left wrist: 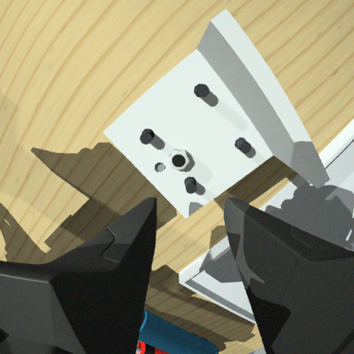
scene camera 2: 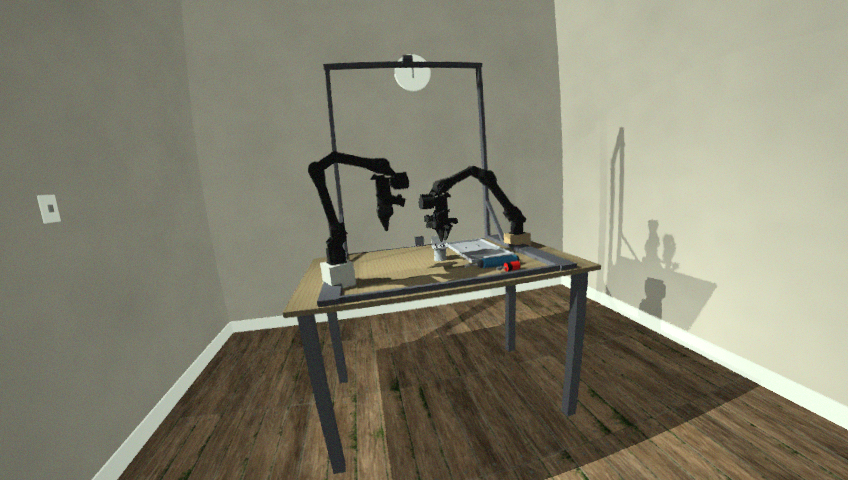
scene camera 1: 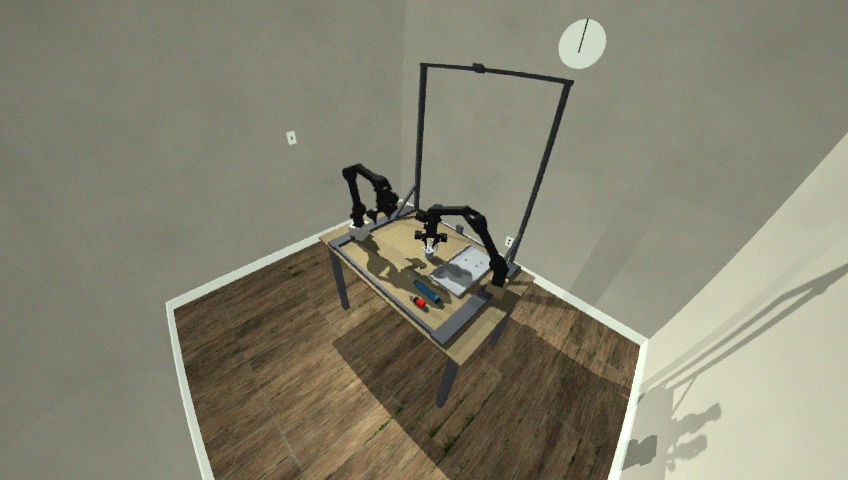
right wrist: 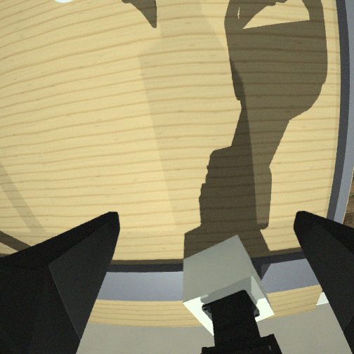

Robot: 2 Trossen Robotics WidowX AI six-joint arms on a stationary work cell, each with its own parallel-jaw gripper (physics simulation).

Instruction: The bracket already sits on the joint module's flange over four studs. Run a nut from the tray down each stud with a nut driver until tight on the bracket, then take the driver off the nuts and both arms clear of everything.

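Places are measured from the left arm's base along level axes (x back, y right, z up), in millimetres.
Where they show: left gripper, between the fingertips: (scene camera 2: 443, 240) (scene camera 1: 429, 247); right gripper, between the fingertips: (scene camera 2: 386, 229) (scene camera 1: 382, 222); left arm's base, origin of its link: (scene camera 2: 517, 233) (scene camera 1: 498, 282); right arm's base, origin of its link: (scene camera 2: 336, 262) (scene camera 1: 358, 224).
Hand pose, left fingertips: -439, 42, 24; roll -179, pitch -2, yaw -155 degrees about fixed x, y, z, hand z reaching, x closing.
Observation:
Things, the pixels of their top centre, and the offset from my left fingertips, as dx, dy, dz. "pt": a spot on its surface instead.
- joint module, centre of its top: (scene camera 2: 439, 244) (scene camera 1: 429, 247) -8, +24, -19
- white tray, centre of its top: (scene camera 2: 476, 247) (scene camera 1: 464, 266) +226, +39, -77
- blue tool, a spot on its surface: (scene camera 2: 498, 261) (scene camera 1: 422, 291) pt +100, -267, -66
- red-and-black tool, centre of its top: (scene camera 2: 507, 262) (scene camera 1: 416, 297) +95, -328, -59
The white bracket (left wrist: 170, 110) sits on the joint module (scene camera 1: 429, 254) (scene camera 2: 439, 254). Its four dark studs show bare in the left wrist view. A pale hex nut (left wrist: 178, 160) with a dark centre is at the bracket between the two lower-left studs, around none of them; whether it touches the plate is unclear. My left gripper (left wrist: 190, 206) (scene camera 1: 429, 245) (scene camera 2: 442, 239) is partly open and empty, above the bracket's lower edge. My right gripper (right wrist: 209, 221) (scene camera 2: 385, 228) is wide open, empty, raised left of the module. A white tray (scene camera 1: 470, 253) (scene camera 2: 487, 243) holds small nuts.
A blue tool (scene camera 1: 426, 291) (scene camera 2: 498, 261) (left wrist: 175, 332) and a red-and-black tool (scene camera 1: 420, 302) (scene camera 2: 512, 266) (left wrist: 141, 347) lie at the tray's near side; which is the nut driver is unclear. A dark frame (scene camera 1: 419, 136) (scene camera 2: 483, 136) rises behind the table.

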